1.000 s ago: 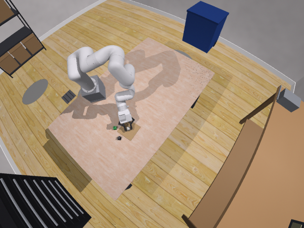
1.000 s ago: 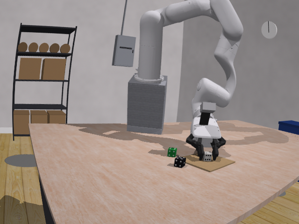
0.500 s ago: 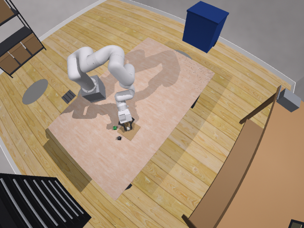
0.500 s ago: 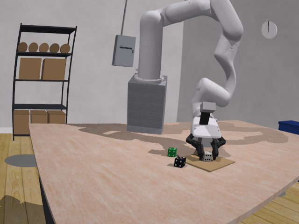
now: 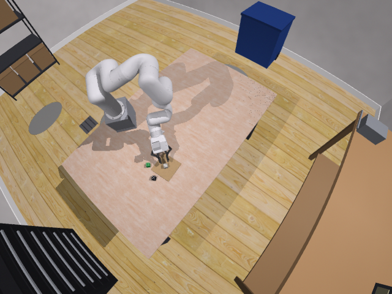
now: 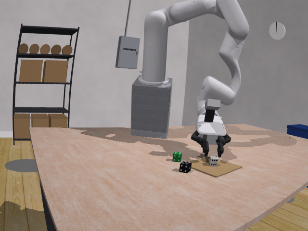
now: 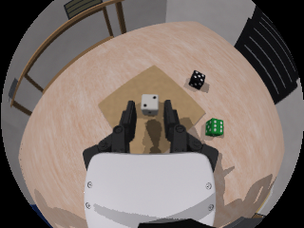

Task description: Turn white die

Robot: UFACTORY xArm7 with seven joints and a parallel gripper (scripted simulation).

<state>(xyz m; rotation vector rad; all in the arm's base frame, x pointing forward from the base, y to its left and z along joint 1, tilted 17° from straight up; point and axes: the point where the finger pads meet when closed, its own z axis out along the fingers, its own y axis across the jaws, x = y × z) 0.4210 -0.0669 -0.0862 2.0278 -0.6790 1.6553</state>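
My gripper is now 30 mm above the white die, 20 mm to the left of it and 20 mm short of it. From my hand the other things lie so: green die: 80 mm to the right, 70 mm behind, 30 mm below; brown mat: 40 mm below, 20 mm to the right, 20 mm ahead; black die: 120 mm to the right, 30 mm below, 10 mm ahead.
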